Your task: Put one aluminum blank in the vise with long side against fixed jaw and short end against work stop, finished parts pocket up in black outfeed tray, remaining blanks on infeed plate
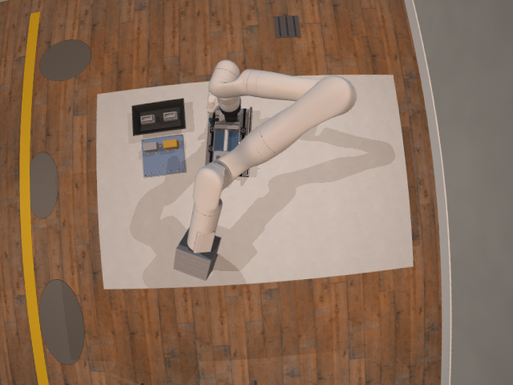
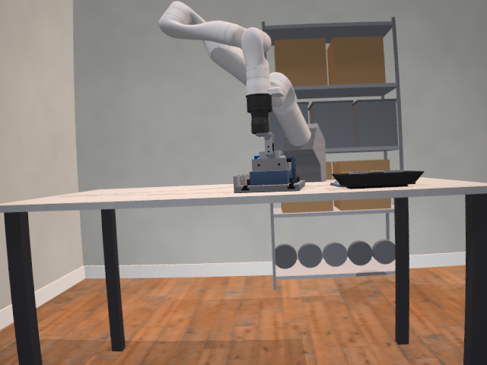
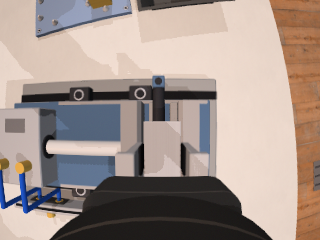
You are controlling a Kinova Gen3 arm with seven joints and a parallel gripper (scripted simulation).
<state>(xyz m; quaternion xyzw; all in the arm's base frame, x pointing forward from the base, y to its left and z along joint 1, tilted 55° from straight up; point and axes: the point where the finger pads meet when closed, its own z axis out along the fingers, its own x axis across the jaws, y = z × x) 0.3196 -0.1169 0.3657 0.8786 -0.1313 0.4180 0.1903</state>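
Right now my hand is 3 cm above the gray aluminum blank. Round my hand: yellow brass blank: 26 cm to the left, 10 cm below, 5 cm ahead; vise: 9 cm below, 6 cm behind, 4 cm to the left; blue infeed plate: 32 cm to the left, 12 cm below, 3 cm ahead.
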